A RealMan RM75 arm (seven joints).
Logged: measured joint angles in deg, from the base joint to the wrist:
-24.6 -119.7 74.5 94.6 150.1 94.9 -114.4
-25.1 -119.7 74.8 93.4 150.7 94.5 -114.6
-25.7 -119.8 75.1 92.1 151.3 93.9 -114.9
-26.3 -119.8 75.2 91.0 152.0 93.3 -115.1
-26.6 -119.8 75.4 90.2 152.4 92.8 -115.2
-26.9 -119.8 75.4 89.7 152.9 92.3 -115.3
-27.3 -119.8 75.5 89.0 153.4 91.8 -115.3
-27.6 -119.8 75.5 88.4 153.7 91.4 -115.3
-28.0 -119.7 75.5 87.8 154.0 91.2 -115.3
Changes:
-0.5 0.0 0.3 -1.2 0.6 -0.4 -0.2
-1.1 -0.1 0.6 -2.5 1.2 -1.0 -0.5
-1.7 -0.1 0.7 -3.6 1.9 -1.6 -0.7
-2.0 -0.1 0.9 -4.4 2.3 -2.1 -0.8
-2.3 -0.1 0.9 -4.9 2.8 -2.6 -0.9
-2.7 -0.1 1.0 -5.6 3.3 -3.1 -0.9
-3.0 -0.1 1.0 -6.2 3.6 -3.5 -0.9
-3.4 0.0 1.0 -6.8 3.9 -3.7 -0.9

